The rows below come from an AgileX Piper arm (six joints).
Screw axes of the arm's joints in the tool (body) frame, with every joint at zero. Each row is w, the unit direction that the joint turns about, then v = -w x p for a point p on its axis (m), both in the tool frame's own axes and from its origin. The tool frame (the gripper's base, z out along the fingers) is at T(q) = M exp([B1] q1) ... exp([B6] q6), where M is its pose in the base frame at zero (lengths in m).
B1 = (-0.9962, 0, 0.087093, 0, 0.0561, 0)
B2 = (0, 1, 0, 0.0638, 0, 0.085)
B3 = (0, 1, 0, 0.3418, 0, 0.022)
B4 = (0, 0, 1, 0, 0, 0)
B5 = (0, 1, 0, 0.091, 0, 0)
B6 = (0, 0, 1, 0, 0, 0)
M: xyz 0.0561 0 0.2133 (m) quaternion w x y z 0.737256 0 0.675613 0
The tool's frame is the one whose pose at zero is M.
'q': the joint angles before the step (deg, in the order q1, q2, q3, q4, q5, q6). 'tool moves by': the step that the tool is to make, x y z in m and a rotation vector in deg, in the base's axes. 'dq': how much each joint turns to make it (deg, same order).
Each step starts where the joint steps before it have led.
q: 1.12 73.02 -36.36 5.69 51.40 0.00
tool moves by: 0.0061 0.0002 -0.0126 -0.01 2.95 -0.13
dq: 0.01 3.78 -0.01 0.11 -0.82 0.01
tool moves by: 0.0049 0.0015 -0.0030 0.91 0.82 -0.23
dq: -0.01 1.69 -0.71 1.19 -0.14 -0.50
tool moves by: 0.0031 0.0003 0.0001 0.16 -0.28 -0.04
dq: 0.00 0.55 -0.52 0.23 -0.30 -0.13
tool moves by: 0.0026 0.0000 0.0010 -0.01 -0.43 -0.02
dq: -0.01 0.28 -0.51 0.00 -0.20 0.00
